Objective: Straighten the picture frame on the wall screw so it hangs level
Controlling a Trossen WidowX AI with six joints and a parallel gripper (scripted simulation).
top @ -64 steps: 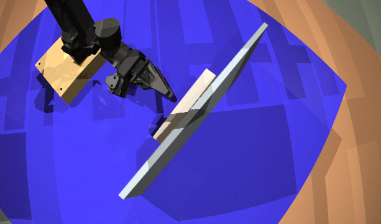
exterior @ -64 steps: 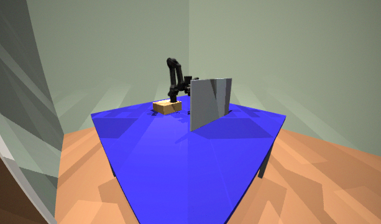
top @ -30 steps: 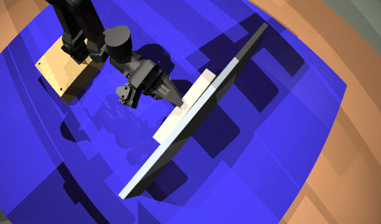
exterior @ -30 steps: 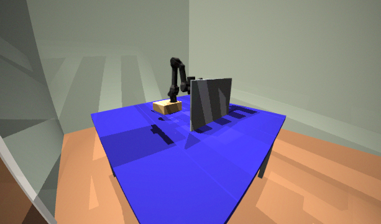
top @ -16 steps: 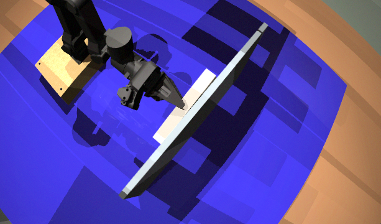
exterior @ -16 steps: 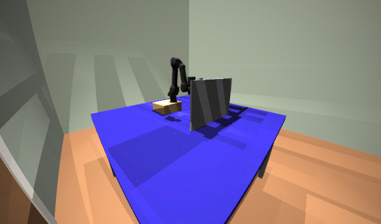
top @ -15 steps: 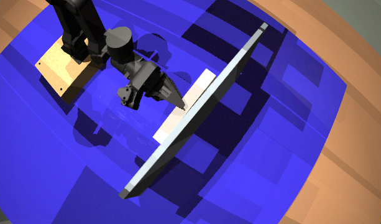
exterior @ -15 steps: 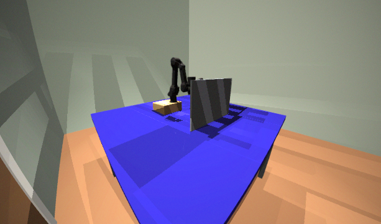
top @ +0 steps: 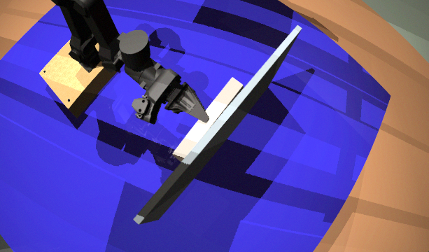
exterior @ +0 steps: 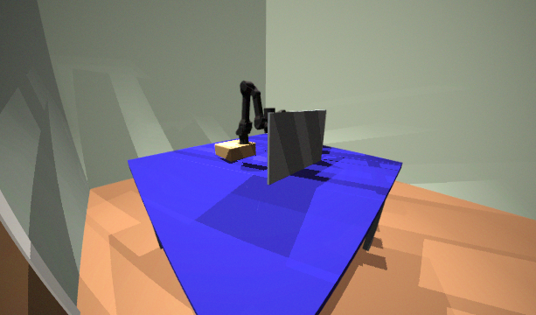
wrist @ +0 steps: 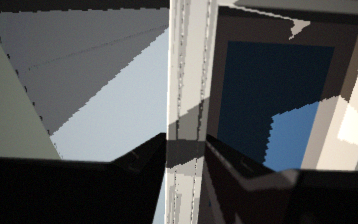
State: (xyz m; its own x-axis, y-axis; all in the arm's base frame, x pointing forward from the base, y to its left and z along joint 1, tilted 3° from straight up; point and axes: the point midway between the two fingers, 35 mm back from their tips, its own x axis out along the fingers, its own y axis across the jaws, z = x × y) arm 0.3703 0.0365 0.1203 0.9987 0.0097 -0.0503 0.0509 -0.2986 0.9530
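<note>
Now: the picture frame 50 mm below my gripper tip, 20 mm to the left of it and 10 mm ahead of it. From my gripper tip the other things lie so: grey wall panel: 60 mm below, 20 mm to the left, 20 mm ahead.
</note>
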